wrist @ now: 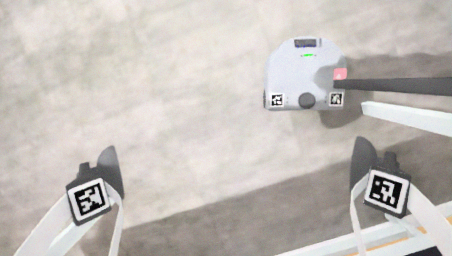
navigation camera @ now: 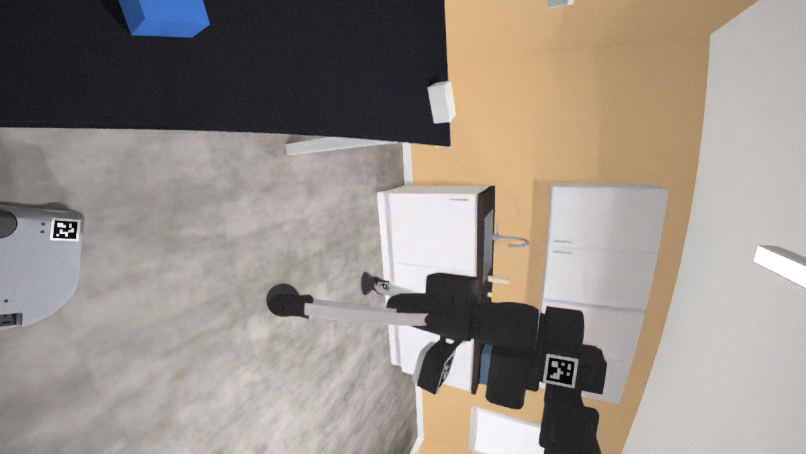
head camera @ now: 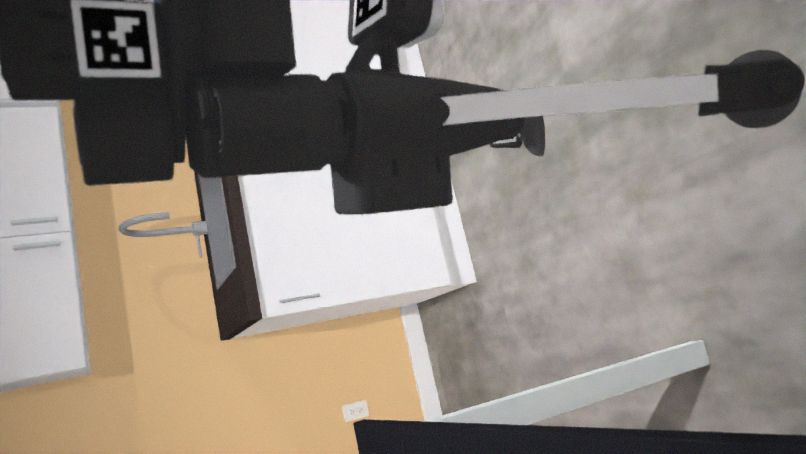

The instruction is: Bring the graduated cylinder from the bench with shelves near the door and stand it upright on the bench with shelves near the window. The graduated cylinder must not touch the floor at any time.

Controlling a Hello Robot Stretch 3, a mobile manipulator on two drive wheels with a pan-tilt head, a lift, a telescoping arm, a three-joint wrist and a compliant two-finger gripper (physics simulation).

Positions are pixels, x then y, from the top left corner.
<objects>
my gripper: wrist 233,160; navigation camera; head camera
same spot on my gripper: [navigation camera: 283,300] = [head camera: 767,96]
same spot on white wall cabinet: [head camera: 51,344] = [navigation camera: 564,199]
</objects>
